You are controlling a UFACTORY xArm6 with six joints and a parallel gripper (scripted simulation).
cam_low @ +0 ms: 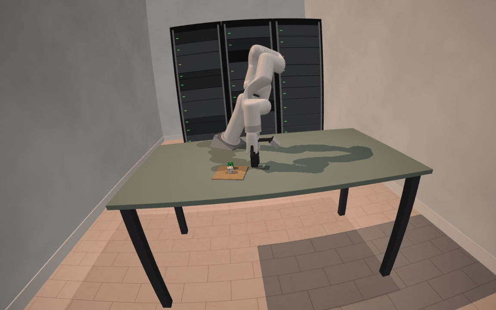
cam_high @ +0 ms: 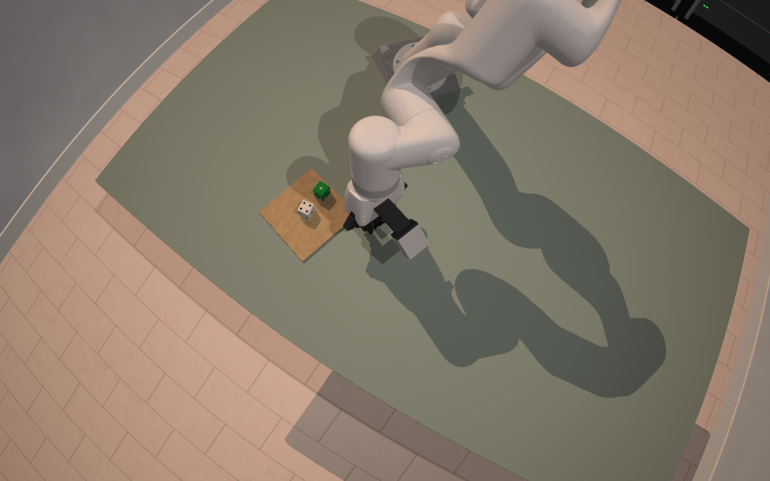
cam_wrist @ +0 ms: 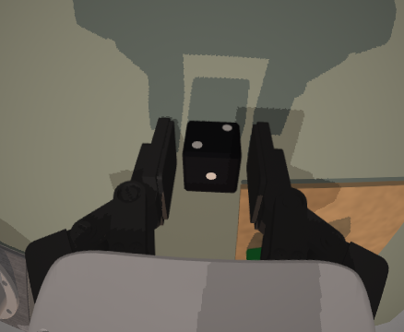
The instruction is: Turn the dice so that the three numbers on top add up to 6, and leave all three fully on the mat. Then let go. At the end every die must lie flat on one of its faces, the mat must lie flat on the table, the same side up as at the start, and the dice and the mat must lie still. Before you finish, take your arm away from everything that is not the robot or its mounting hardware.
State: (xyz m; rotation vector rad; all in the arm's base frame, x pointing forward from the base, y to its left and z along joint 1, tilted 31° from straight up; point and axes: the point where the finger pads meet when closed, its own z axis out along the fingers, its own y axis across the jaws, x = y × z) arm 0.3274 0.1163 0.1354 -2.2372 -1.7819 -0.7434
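The black die is 1 cm below my hand. Also, from my hand: white die: 7 cm ahead, 11 cm to the right, 1 cm below; then brown mat: 8 cm ahead, 11 cm to the right, 2 cm below; then green die: 3 cm ahead, 12 cm to the right, 1 cm below.
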